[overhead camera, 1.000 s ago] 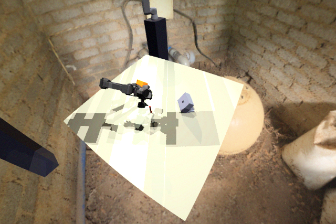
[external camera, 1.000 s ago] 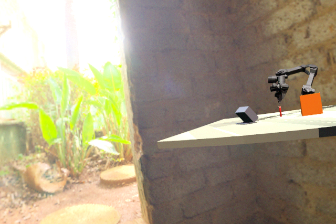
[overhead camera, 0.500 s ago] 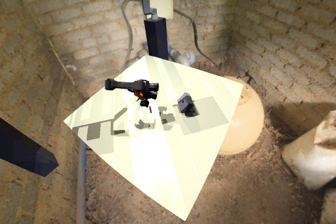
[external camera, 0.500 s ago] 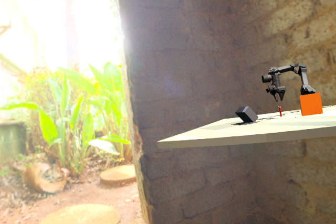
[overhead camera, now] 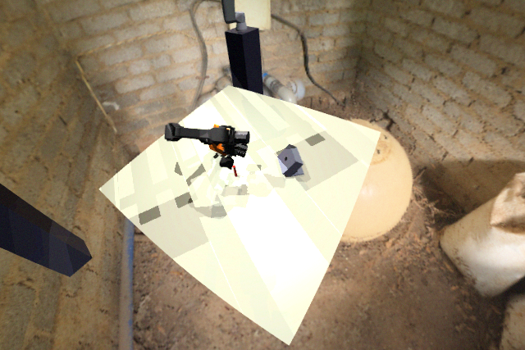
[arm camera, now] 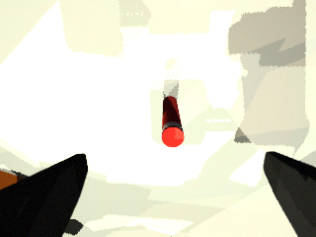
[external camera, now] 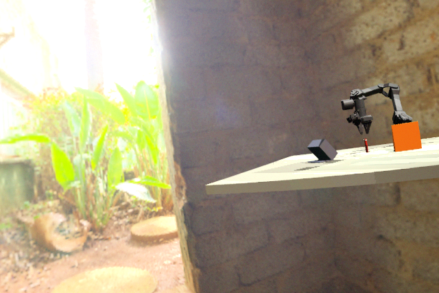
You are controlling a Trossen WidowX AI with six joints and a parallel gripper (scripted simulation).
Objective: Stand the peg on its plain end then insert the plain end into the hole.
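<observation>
The red peg is 50 mm below my gripper tip. From my gripper tip the other things lie so: sloped panel 200 mm ahead, 220 mm to the left, 50 mm below.
</observation>
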